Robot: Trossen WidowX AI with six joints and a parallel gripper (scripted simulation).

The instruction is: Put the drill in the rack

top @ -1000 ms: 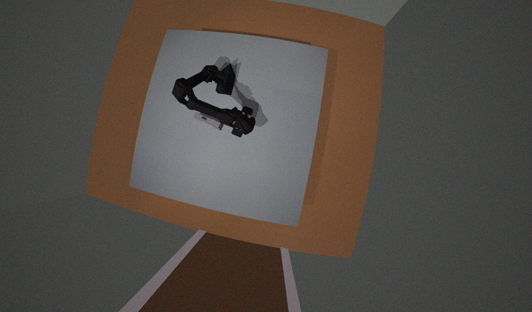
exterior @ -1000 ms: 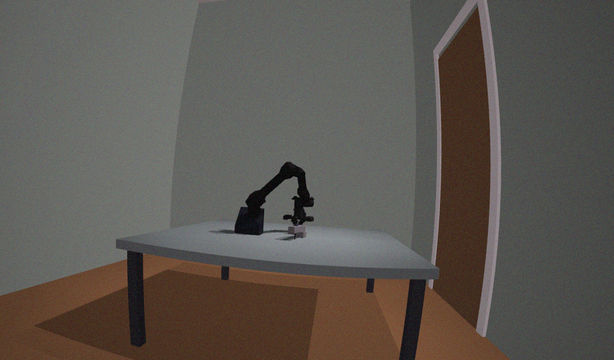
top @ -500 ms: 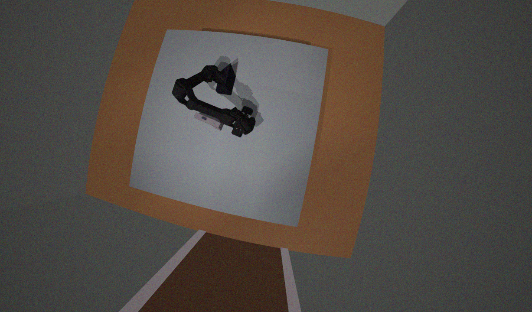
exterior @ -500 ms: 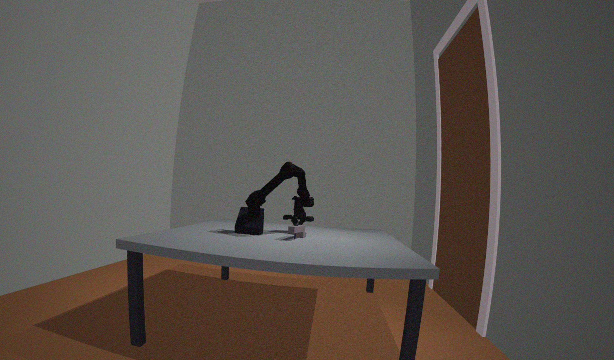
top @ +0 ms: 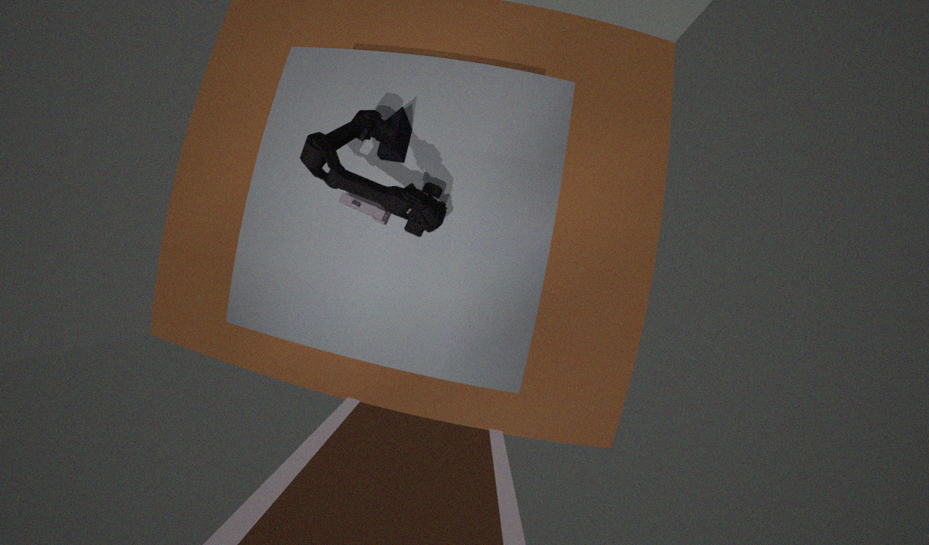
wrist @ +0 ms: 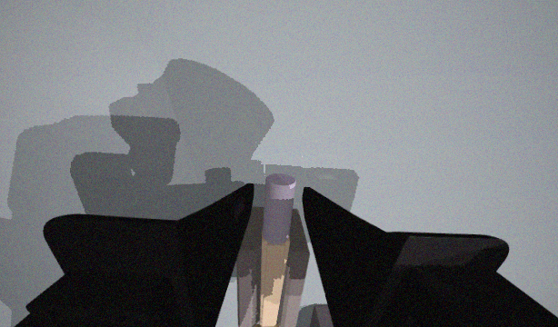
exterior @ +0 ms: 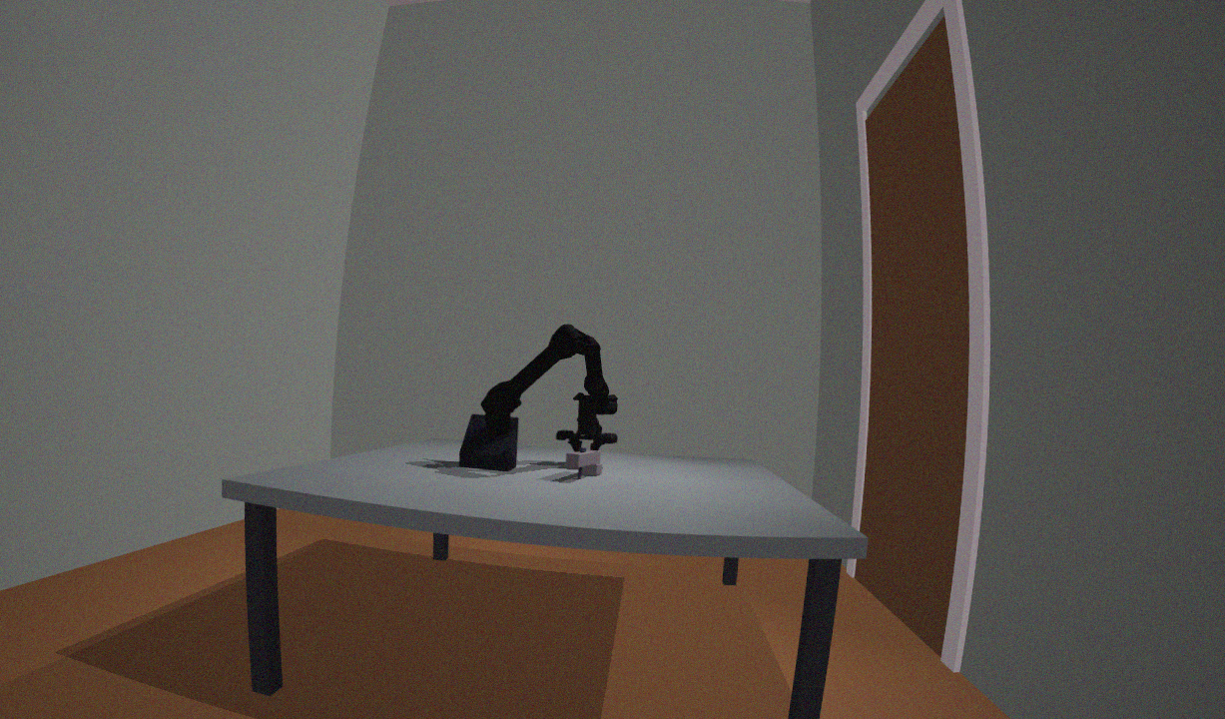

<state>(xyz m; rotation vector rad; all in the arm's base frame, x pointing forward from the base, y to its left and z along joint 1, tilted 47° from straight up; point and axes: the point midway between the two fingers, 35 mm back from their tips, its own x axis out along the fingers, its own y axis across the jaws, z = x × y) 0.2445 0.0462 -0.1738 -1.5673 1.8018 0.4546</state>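
Now: gripper tip 1 cm past the drill, 4 cm to the left of it and 3 cm below it. The rest, counted from my gripper tip: rack 2 cm behind, 5 cm to the right, 1 cm above.
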